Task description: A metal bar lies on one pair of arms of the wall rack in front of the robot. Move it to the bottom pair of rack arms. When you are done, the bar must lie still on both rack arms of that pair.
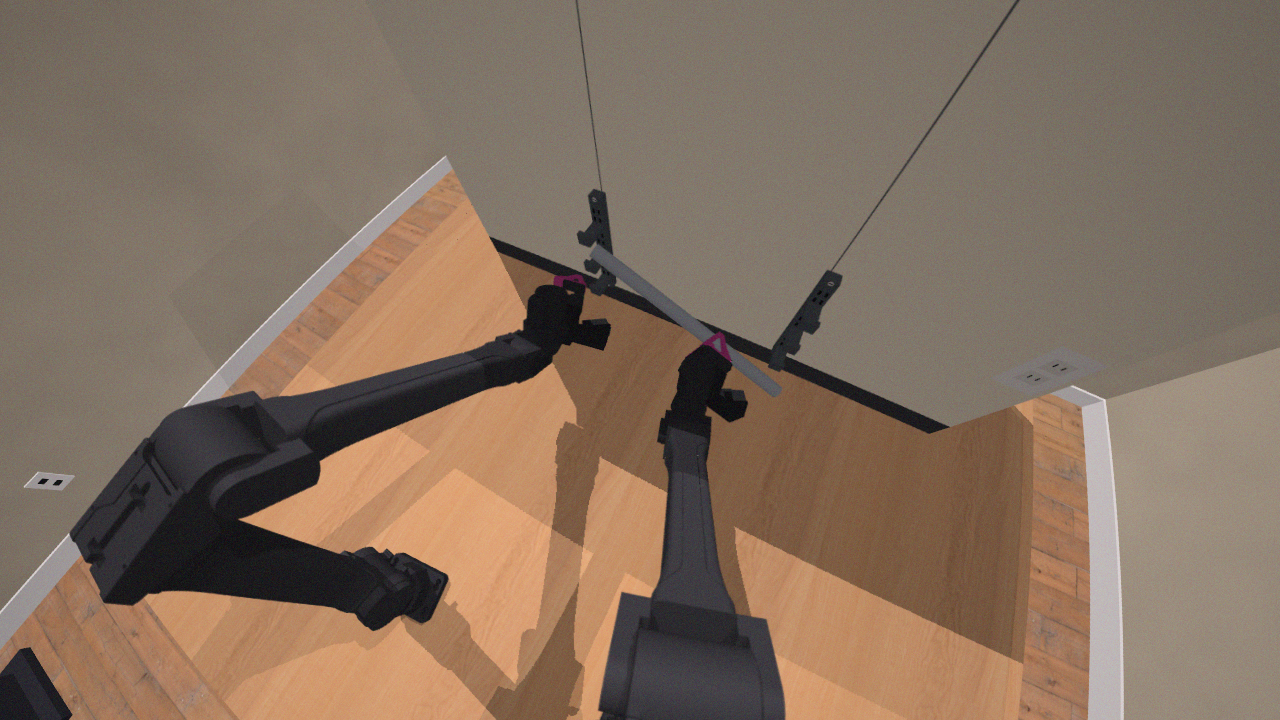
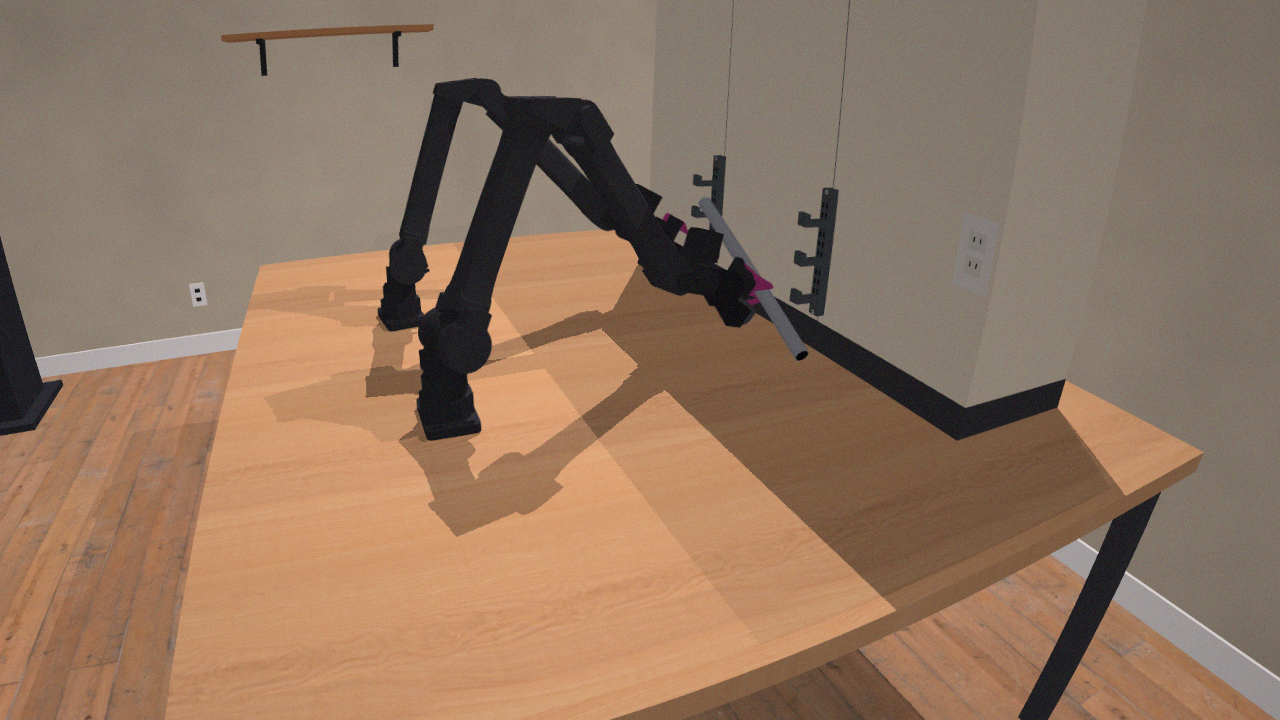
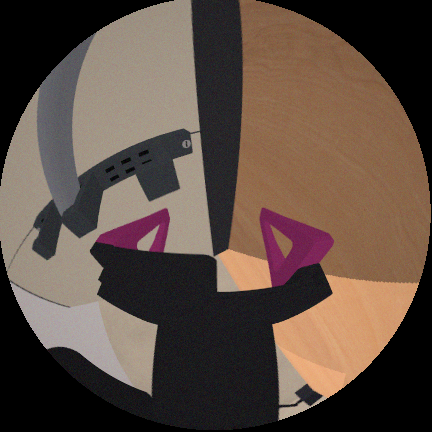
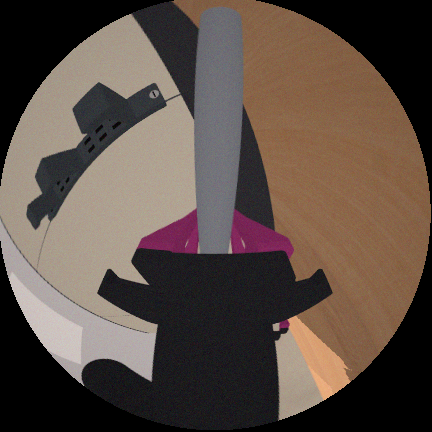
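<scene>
The grey metal bar (image 1: 657, 300) (image 2: 783, 325) (image 3: 55, 115) (image 4: 218, 125) slants down to the right. Its left end is at the middle arm (image 3: 84, 220) of the left rack upright (image 1: 597, 210) (image 2: 718, 170) (image 3: 150, 150); whether it rests there is unclear. Its right end is in the air, in front of the right rack upright (image 1: 808, 313) (image 2: 825, 250) (image 4: 102, 135) and apart from it. My right gripper (image 1: 716, 344) (image 2: 759, 284) is shut on the bar right of its middle. My left gripper (image 3: 214, 212) is open and empty, below the bar's left end, near the left bottom arm (image 3: 158, 179).
The wooden table (image 1: 895, 501) (image 2: 626, 555) lies under both arms and meets the wall at a black strip (image 1: 859, 400) (image 2: 881, 380) (image 3: 217, 100). Thin cords run up the wall from both uprights. The left and right grippers are close together along the bar.
</scene>
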